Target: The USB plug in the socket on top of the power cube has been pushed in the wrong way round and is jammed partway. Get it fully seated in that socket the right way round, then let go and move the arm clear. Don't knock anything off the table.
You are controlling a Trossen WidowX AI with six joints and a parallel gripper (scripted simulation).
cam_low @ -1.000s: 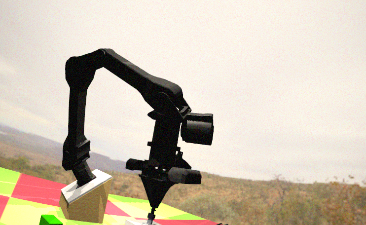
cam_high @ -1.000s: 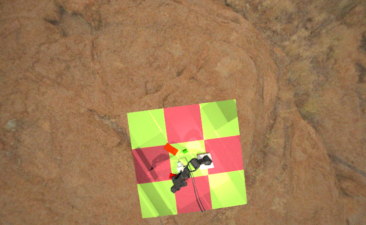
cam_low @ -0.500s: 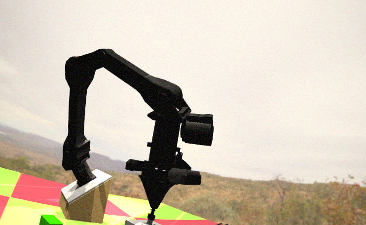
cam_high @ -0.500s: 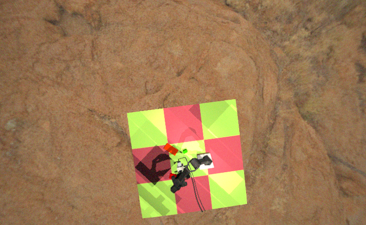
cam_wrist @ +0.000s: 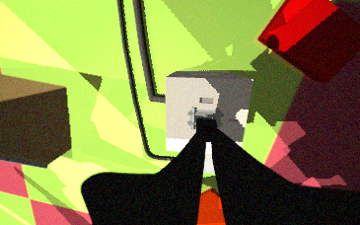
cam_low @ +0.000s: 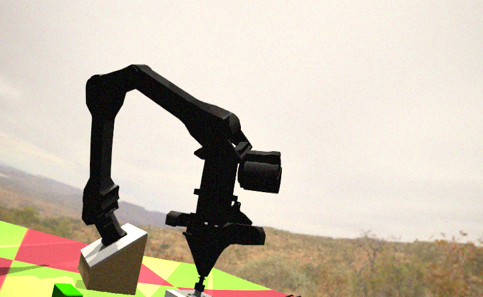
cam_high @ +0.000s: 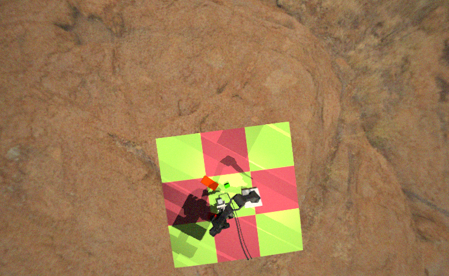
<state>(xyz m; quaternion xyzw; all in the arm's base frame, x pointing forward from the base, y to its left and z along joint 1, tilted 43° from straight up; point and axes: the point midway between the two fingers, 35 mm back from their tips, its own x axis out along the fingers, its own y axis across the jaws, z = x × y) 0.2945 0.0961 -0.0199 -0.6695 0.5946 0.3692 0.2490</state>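
Now: the black USB plug 20 mm below my gripper tip. Also, from my gripper tip: orange block 230 mm to the right, 110 mm below, 100 mm ahead; small green cube 200 mm to the right, 90 mm below, 60 mm behind; red block 100 mm to the left, 100 mm below, 100 mm ahead.
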